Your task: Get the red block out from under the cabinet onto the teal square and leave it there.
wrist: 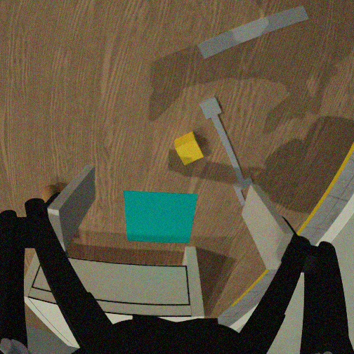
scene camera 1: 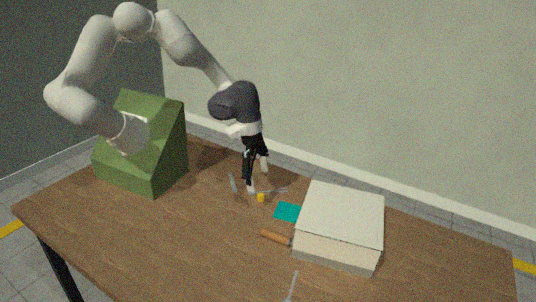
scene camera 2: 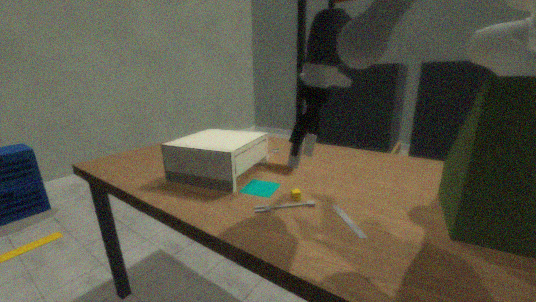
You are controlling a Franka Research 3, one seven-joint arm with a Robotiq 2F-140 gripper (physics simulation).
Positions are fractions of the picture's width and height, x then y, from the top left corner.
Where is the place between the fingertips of the gripper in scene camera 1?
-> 0.48,0.60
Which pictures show the gripper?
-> The wrist view, scene camera 1 and scene camera 2: all of them.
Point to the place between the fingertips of the gripper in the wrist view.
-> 0.48,0.54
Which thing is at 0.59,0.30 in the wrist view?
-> A wrench.
